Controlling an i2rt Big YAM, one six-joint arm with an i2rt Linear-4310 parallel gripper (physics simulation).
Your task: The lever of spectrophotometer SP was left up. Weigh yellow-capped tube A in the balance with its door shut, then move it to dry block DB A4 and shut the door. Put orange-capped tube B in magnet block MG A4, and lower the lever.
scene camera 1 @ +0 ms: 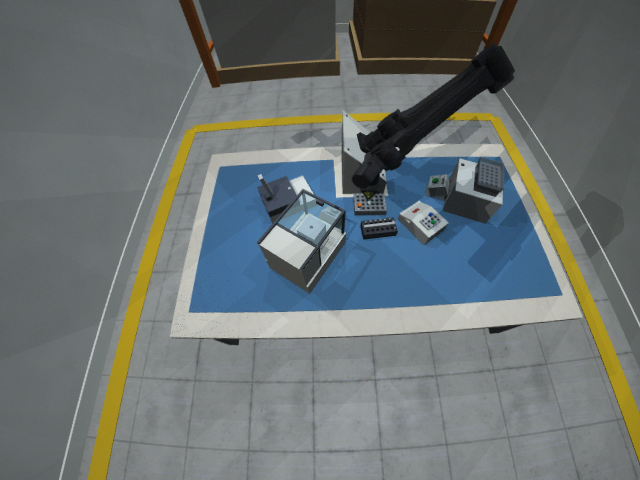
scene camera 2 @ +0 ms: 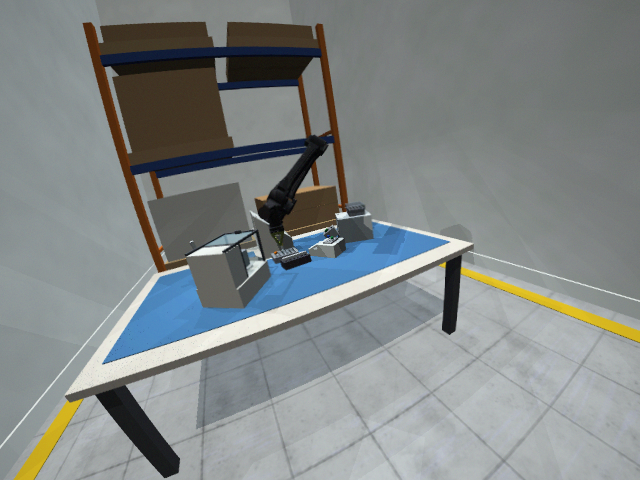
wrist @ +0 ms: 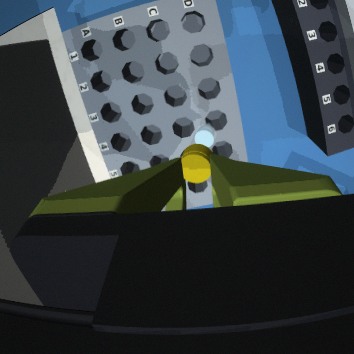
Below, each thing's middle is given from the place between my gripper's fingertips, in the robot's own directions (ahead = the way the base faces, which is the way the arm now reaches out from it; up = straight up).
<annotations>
Now: the glass-box balance (scene camera 1: 295, 258) 26 cm to the right of my hand, 17 cm ahead of it and 3 cm above it. The rest, counted from my hand: grey block device (scene camera 1: 475, 192) (44 cm to the left, 2 cm ahead, 2 cm above).
</annotations>
